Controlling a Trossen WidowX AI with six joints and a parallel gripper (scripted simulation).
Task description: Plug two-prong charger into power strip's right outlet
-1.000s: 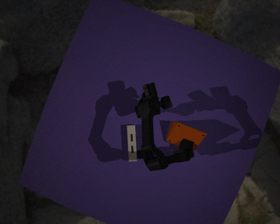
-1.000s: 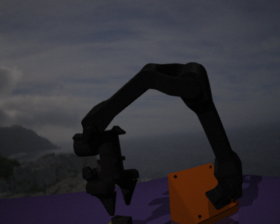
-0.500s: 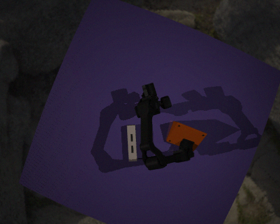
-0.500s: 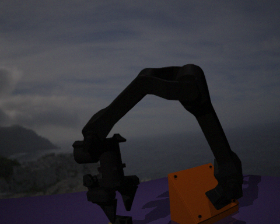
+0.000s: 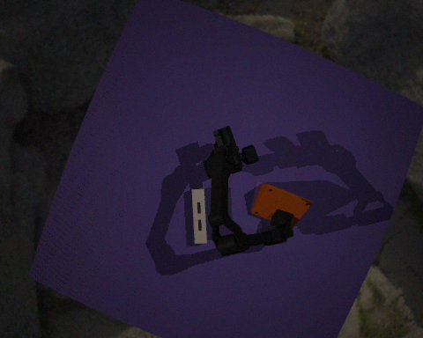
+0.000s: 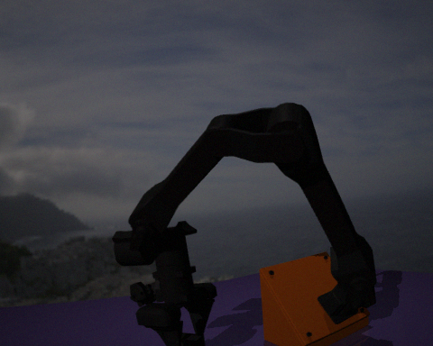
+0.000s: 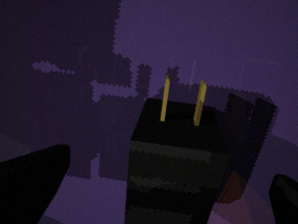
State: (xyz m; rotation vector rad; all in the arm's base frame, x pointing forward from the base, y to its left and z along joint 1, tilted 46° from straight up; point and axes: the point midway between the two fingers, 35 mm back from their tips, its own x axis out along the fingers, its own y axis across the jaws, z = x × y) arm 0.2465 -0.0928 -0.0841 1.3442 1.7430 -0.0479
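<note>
The black two-prong charger is 1 cm ahead of my gripper tip and 1 cm to the right of it.
</note>
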